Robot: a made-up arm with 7 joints.
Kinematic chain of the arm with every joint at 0, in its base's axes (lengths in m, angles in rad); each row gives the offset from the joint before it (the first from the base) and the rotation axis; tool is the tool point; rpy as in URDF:
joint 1: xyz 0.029 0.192 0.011 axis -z
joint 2: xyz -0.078 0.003 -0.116 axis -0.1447 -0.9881 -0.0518
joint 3: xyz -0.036 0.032 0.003 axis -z
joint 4: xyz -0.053 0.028 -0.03 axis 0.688 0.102 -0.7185
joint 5: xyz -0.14 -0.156 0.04 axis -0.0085 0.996 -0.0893
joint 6: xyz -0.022 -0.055 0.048 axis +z
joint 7: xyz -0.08 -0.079 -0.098 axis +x
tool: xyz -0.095 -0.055 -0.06 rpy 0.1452 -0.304 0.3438
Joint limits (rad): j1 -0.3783..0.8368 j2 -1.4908..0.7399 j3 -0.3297..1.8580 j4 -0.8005..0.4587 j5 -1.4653..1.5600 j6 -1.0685..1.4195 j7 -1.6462..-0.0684
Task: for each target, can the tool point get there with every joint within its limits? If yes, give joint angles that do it. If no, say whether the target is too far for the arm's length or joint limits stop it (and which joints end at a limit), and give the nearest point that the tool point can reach.
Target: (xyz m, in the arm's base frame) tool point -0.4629 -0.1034 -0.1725
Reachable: yes | joints 0.0145 0.2965 0.1871 0.0154 1.2351 0.7693 -0.5333
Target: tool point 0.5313 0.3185 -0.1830
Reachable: no: joint limits stop it (at a limit: joint 1, joint 2, joint 3, joint 4) | nearest point 0.4363 0.3631 -0.1935 | short by 0.105 m
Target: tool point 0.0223 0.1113 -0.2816
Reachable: no: joint limits stop it (at a limit: joint 2, joint 3, joint 5, joint 6, joint 7) | nearest point 0.0172 0.0497 -0.3093 | short by 0.068 m
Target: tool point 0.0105 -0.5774 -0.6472
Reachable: no: too far | nearest point -0.0829 -0.2562 -0.4303 | short by 0.399 m
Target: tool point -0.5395 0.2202 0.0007
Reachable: yes | joints -0.2604 0.3443 0.9784 -0.2046 1.1952 -0.4075 -0.8378
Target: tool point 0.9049 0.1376 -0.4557
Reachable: no: too far | nearest point 0.4253 0.3630 -0.2940 | short by 0.554 m
